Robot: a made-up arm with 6 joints. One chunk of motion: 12 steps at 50 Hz.
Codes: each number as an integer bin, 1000 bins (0 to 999) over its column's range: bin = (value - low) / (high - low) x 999, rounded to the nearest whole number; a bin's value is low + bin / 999 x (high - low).
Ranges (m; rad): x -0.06..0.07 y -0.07..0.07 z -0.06..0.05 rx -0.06..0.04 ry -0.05..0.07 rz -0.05..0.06
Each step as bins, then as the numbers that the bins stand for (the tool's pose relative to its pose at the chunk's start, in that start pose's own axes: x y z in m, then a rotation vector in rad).
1 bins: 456 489 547 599 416 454
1 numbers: -0.0007 -0.0015 0.0002 0.0000 0.0000 0.0000
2 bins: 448 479 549 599 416 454
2 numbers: -0.0017 -0.0029 0.0005 0.0000 0.0000 0.0000
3 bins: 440 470 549 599 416 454
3 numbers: -0.0027 -0.0041 0.0005 0.0000 0.0000 0.0000
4 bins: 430 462 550 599 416 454
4 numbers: -0.0040 -0.0053 0.0006 0.0000 0.0000 0.0000
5 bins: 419 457 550 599 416 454
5 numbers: -0.0055 -0.0060 0.0006 0.0000 0.0000 0.0000
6 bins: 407 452 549 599 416 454
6 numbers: -0.0070 -0.0067 0.0005 0.0000 0.0000 0.0000
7 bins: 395 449 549 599 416 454
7 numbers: -0.0086 -0.0071 0.0005 0.0000 0.0000 0.0000
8 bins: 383 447 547 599 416 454
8 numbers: -0.0102 -0.0074 0.0002 0.0000 0.0000 0.0000
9 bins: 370 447 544 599 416 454
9 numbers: -0.0119 -0.0074 -0.0001 0.0000 0.0000 0.0000
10 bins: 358 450 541 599 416 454
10 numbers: -0.0134 -0.0069 -0.0004 0.0000 0.0000 0.0000
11 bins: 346 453 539 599 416 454
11 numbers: -0.0150 -0.0065 -0.0007 0.0000 0.0000 0.0000
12 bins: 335 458 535 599 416 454
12 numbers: -0.0164 -0.0058 -0.0011 0.0000 0.0000 0.0000
